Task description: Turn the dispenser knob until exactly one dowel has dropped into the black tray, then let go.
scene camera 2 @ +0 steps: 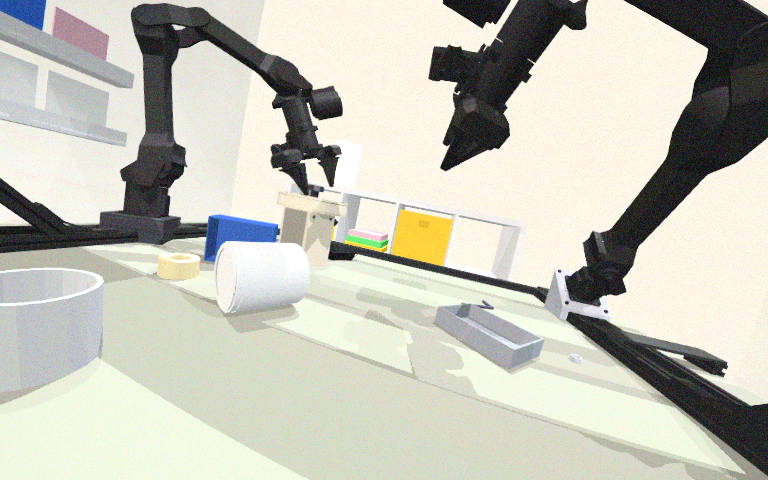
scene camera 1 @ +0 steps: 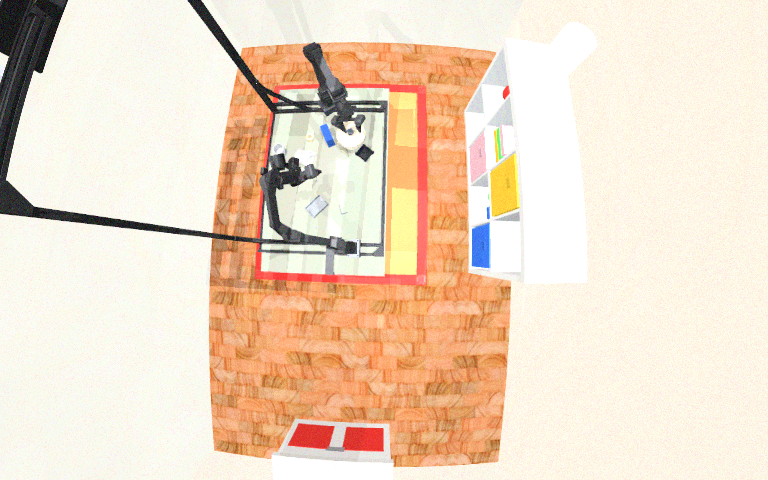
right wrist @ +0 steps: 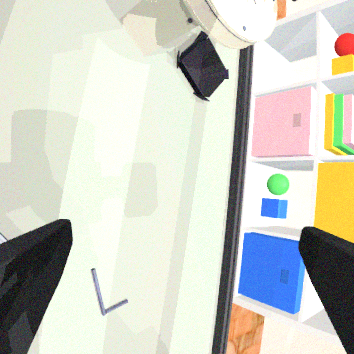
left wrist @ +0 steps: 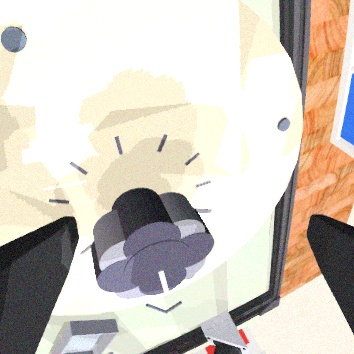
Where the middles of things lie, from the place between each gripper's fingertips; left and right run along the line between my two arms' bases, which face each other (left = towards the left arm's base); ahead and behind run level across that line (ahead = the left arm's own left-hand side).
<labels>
Right now my right hand is 8 cm past the grey tray (scene camera 2: pixel 506 343), 9 cm to the left of it and 24 cm above it. From my right hand the other things lie so: white cylinder (scene camera 2: pixel 248 275) 9 cm behind, 22 cm to the left, 21 cm below; cream dispenser (scene camera 2: pixel 295 201) 20 cm ahead, 24 cm to the left, 10 cm below; dark lobed knob (left wrist: pixel 148 243) 20 cm ahead, 24 cm to the left, 10 cm below.
Now: left hand 20 mm past the dark lobed knob, 20 mm above it and 10 mm to the right of it. Round my left hand: blue bin (scene camera 2: pixel 221 228): 160 mm behind, 120 mm below, 90 mm to the left; then cream dispenser: 20 mm below, 20 mm behind, 10 mm to the left; then tape roll (scene camera 2: pixel 175 266): 270 mm behind, 150 mm below, 120 mm to the left.
</labels>
